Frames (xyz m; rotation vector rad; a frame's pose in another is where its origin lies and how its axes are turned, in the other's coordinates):
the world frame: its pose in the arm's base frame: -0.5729 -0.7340 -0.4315 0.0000 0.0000 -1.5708
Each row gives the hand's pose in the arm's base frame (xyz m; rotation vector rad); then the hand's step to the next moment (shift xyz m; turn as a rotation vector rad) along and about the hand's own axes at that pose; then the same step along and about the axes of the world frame.
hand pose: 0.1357 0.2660 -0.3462 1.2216 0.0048 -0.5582
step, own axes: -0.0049 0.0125 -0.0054 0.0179 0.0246 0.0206
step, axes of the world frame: -0.0096 0.0024 0.0106 0.0199 0.0196 0.0239
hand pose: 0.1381 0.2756 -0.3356 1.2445 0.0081 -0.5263
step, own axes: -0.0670 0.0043 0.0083 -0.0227 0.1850 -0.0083
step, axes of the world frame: -0.0186 -0.0597 0.0258 -0.0563 0.0534 0.1697
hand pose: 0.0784 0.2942 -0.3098 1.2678 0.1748 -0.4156
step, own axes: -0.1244 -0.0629 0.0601 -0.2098 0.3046 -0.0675
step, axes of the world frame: 0.0463 -0.1444 0.0059 -0.1793 -0.0641 0.3242
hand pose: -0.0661 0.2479 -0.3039 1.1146 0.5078 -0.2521
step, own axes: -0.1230 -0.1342 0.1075 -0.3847 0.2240 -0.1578
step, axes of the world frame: 0.1614 -0.1364 -0.0066 -0.2164 -0.2735 0.3185
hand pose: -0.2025 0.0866 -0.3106 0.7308 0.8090 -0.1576
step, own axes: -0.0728 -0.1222 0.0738 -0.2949 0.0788 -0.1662
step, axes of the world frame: 0.1494 -0.0542 0.0204 -0.1257 -0.2736 0.1736
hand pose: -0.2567 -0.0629 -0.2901 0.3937 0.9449 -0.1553
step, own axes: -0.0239 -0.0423 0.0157 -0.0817 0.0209 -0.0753
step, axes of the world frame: 0.0460 -0.0146 0.0166 -0.0455 -0.0982 0.0326
